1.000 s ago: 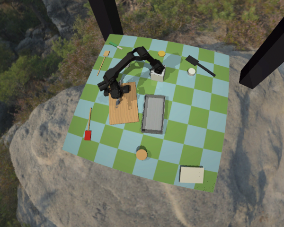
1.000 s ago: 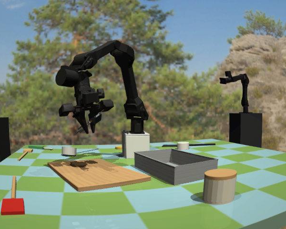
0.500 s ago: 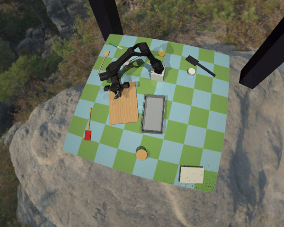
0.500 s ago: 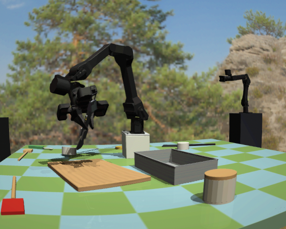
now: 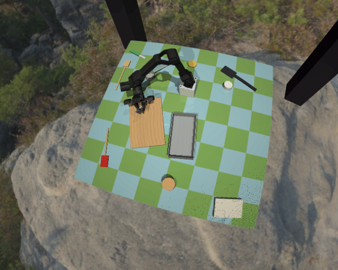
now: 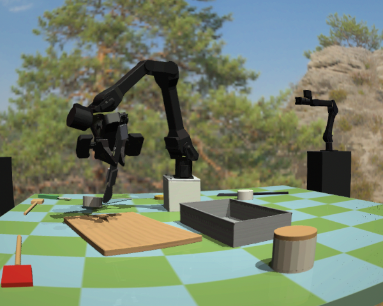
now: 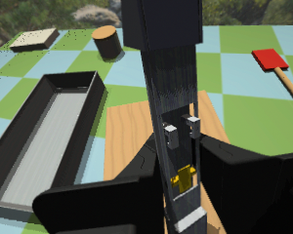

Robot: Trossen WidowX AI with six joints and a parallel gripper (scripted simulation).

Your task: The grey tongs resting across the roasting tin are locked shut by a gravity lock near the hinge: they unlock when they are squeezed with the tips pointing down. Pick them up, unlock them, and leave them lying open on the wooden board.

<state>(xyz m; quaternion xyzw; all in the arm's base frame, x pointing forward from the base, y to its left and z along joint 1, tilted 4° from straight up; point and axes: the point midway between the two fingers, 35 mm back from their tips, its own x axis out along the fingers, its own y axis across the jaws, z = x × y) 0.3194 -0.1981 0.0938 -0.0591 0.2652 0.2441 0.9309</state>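
The wooden board lies 160 mm below my gripper tip, 10 mm to the right of it and 10 mm behind it. From my gripper tip the other things lie so: grey roasting tin 270 mm to the left, 140 mm below, 10 mm behind; yellow lock piece 30 mm behind, 20 mm to the right, 10 mm above; red spatula 300 mm ahead, 180 mm to the right, 170 mm below.
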